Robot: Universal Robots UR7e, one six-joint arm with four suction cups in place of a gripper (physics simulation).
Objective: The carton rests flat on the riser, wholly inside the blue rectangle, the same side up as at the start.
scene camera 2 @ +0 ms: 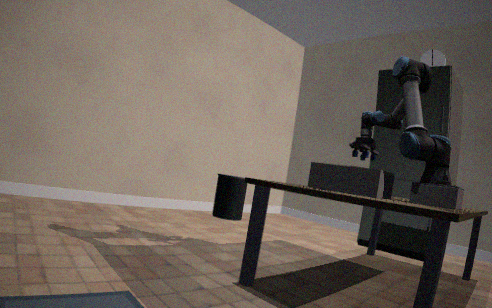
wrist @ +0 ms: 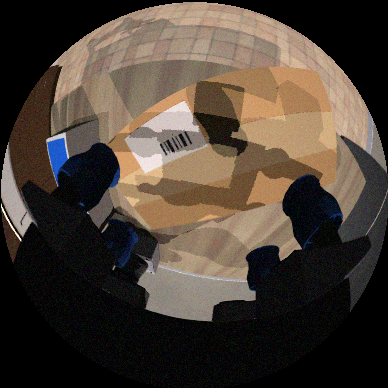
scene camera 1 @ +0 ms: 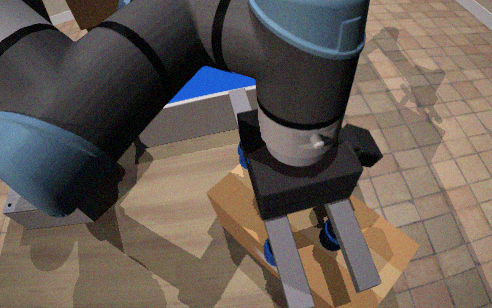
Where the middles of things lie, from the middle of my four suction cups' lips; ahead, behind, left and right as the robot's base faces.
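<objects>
The brown carton (scene camera 1: 233,199) is 150 mm below my suction cup, and it's also 30 mm ahead of my suction cup and 20 mm to the right of it. There's a grey riser (wrist: 77,138) as well, and that's 160 mm below my suction cup, 110 mm behind it and 420 mm to the left of it.
</objects>
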